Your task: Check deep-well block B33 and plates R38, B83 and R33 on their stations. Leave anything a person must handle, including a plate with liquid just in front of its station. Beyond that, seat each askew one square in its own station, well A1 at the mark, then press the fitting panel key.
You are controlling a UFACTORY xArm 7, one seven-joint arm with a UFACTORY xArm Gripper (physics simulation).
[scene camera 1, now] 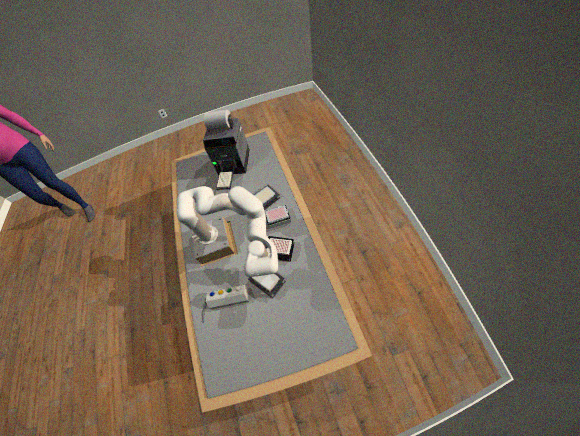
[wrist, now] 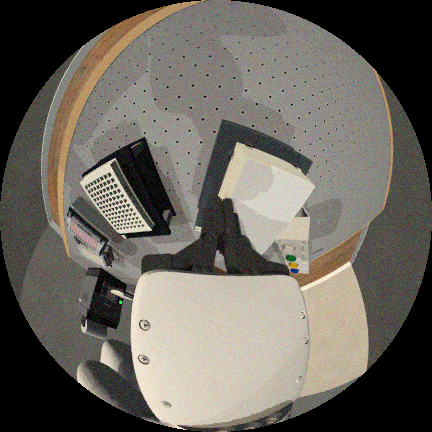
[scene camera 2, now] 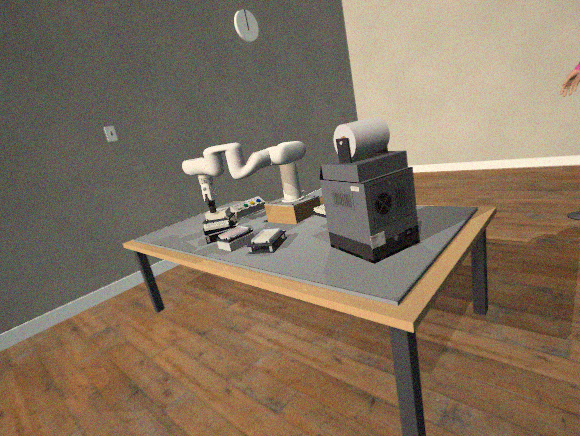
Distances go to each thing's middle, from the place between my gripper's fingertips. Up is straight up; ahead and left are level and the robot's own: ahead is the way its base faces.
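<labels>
You'd find the dark plate with pink wells [wrist: 108, 188] 13 cm to the left of my hand, 9 cm ahead of it and 4 cm below it.
</labels>
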